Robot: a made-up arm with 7 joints.
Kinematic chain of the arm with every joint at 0, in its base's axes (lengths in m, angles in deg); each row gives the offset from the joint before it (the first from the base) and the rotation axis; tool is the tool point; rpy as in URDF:
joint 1: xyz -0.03 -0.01 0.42 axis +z
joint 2: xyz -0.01 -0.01 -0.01 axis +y
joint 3: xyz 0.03 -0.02 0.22 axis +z
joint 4: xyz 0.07 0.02 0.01 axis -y
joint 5: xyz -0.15 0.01 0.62 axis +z
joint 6: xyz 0 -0.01 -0.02 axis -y
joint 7: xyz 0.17 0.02 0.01 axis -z
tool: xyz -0.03 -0.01 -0.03 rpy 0 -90 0
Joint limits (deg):
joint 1: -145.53..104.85
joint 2: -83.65..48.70
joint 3: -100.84..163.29
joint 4: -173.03..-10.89
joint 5: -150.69..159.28
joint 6: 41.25..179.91
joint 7: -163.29..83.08
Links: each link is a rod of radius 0.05 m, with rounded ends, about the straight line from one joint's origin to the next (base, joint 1, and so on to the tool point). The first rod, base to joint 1, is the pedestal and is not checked.
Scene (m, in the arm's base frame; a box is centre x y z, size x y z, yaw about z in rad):
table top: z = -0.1
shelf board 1: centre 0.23 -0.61 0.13 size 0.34 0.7 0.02 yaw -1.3
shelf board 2: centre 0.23 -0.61 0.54 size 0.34 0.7 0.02 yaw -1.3
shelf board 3: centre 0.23 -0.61 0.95 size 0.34 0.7 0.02 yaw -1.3
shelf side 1: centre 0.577 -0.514 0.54 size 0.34 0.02 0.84 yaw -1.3
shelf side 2: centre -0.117 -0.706 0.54 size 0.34 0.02 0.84 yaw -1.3
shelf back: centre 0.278 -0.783 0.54 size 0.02 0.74 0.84 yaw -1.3
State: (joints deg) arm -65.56 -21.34 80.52 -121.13 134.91 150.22 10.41
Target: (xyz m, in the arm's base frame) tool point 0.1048 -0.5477 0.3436
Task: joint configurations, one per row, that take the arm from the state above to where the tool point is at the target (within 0.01 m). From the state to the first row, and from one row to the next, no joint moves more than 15 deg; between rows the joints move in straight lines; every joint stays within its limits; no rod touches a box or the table.
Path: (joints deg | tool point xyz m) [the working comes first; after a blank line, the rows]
Joints at the target: -105.87 -29.80 47.95 -148.70 134.33 161.92 10.42
Straight joint move there: touches shelf side 1.

1: -72.83 -19.48 91.88 -133.57 132.86 150.73 13.88 | 0.5702 0.0564 0.2583
2: -80.10 -17.62 103.24 -146.00 130.80 151.23 17.35 | 0.4634 0.0267 0.1242
3: -86.54 -20.67 89.42 -146.68 131.68 153.90 15.62 | 0.4589 -0.1652 0.1696
4: -92.99 -23.71 75.60 -147.35 132.56 156.58 13.88 | 0.3887 -0.3377 0.2246
5: -99.43 -26.75 61.77 -148.02 133.44 159.25 12.15 | 0.2646 -0.4700 0.2845
6: -105.87 -29.80 47.95 -148.70 134.33 161.92 10.42 | 0.1048 -0.5477 0.3436

